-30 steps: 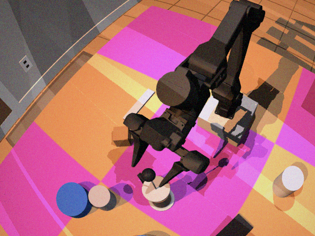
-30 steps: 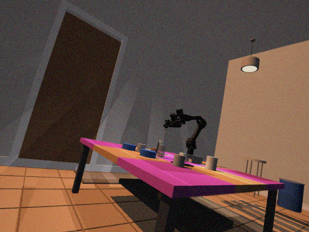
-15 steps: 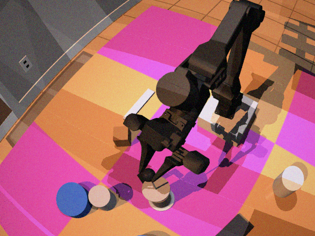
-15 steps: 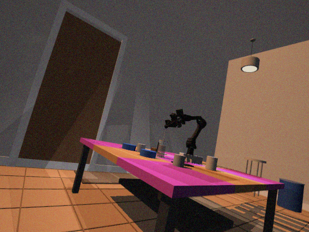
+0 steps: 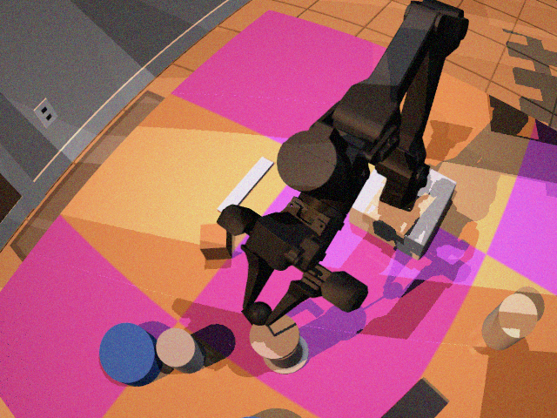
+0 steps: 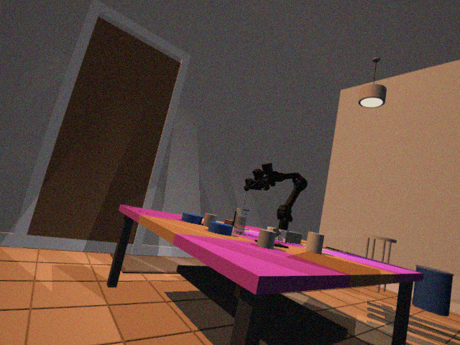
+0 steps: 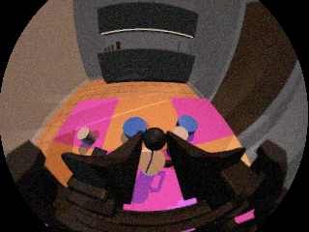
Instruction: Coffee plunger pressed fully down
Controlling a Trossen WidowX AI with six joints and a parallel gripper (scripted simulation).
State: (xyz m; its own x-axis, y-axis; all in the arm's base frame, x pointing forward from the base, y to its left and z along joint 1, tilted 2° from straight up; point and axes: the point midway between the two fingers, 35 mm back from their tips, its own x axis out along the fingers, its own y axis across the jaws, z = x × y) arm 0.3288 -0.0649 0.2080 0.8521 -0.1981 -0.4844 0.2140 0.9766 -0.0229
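Right now the coffee press is 1 cm behind my gripper tip, 1 cm to the right of it and 13 cm below it. The rest, counted from my gripper tip: small orange block (14 cm behind, 21 cm to the right, 24 cm below); then flat pale strip (29 cm behind, 22 cm to the right, 26 cm below); then pale cup (19 cm behind, 37 cm to the left, 21 cm below).
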